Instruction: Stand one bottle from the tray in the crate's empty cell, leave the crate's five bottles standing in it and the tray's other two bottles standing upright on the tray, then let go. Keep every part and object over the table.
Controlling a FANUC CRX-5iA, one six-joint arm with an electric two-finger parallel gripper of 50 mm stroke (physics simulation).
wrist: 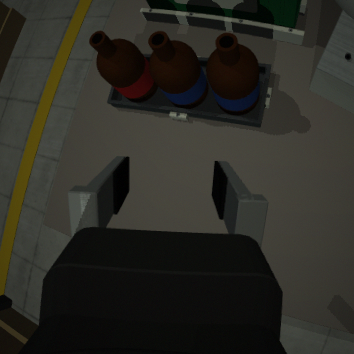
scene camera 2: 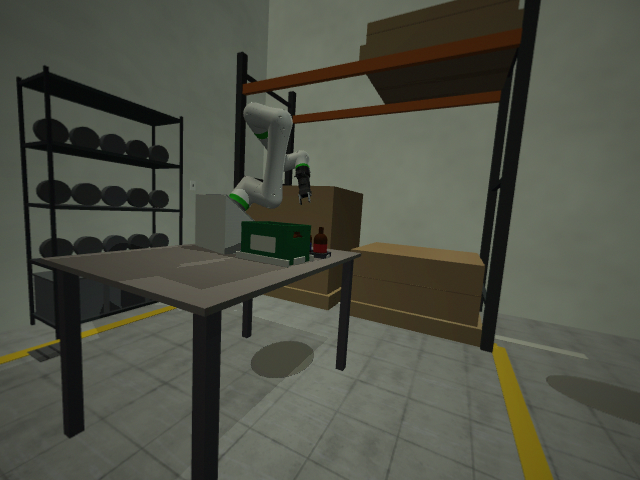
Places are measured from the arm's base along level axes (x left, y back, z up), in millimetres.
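Where they show: gripper, between the fingertips: [wrist: 170, 175] [scene camera 2: 305, 203].
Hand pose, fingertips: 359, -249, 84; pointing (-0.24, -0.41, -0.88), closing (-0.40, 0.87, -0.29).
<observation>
Each offset is from my fingertips to the top centre of the thing, as dx, dy, dz. "*": to the spot under its first point. Level surfaces: height alone.
A dark tray {* -82, -188, -264} [wrist: 145, 107] holds three upright brown bottles in a row in the wrist view: a red-banded bottle {-123, -232, -128} [wrist: 122, 70] [scene camera 2: 320, 241] at the left end, a blue-banded bottle {-144, -140, -128} [wrist: 178, 74] in the middle and another blue-banded bottle {-166, -56, -128} [wrist: 233, 76] at the right end. The green crate {-381, -159, -113} [scene camera 2: 276, 239] [wrist: 286, 14] stands beside the tray; its cells and bottles are hidden in the scene view and cut off in the wrist view. My gripper [scene camera 2: 305, 200] [wrist: 170, 175] is open and empty, pointing down, high above the table; in the wrist view the tray lies beyond its fingertips.
The crate sits within pale rails [scene camera 2: 262, 258] [wrist: 220, 24] on the table {dz -288} [scene camera 2: 155, 263]. A light metal block [wrist: 336, 65] is at the wrist view's right. Large cardboard boxes [scene camera 2: 345, 219] and an orange-beamed rack [scene camera 2: 509, 170] stand behind the table.
</observation>
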